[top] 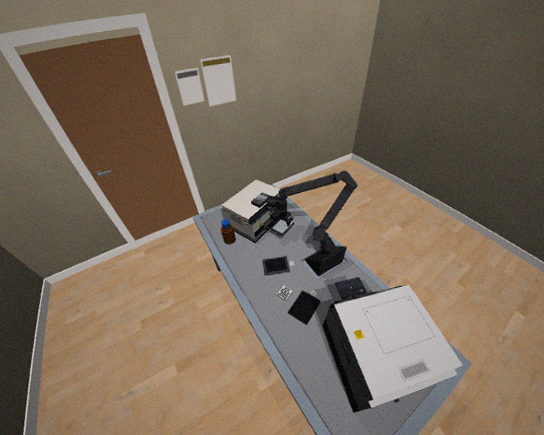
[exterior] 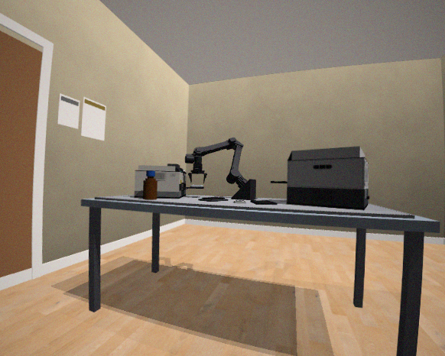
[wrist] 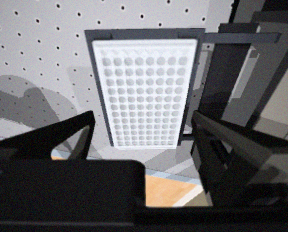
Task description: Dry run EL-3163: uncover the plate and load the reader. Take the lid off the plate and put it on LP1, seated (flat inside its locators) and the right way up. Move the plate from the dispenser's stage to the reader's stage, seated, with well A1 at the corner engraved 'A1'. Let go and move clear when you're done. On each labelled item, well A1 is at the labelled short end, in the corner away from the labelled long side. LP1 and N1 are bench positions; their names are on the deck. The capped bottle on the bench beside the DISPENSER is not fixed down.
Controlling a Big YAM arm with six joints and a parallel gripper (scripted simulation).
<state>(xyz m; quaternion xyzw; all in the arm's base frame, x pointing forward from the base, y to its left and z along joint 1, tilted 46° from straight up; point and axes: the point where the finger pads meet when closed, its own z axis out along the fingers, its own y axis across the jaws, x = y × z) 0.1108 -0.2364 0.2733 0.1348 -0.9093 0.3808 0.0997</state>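
My hand is 3 cm above the well plate. The rest, counted from my hand: brown capped bottle: 35 cm ahead, 18 cm to the right; then grey-blue LP1 pad: 20 cm ahead, 20 cm to the left, 11 cm below; then dark see-through lid: 20 cm ahead, 20 cm to the left, 10 cm below.
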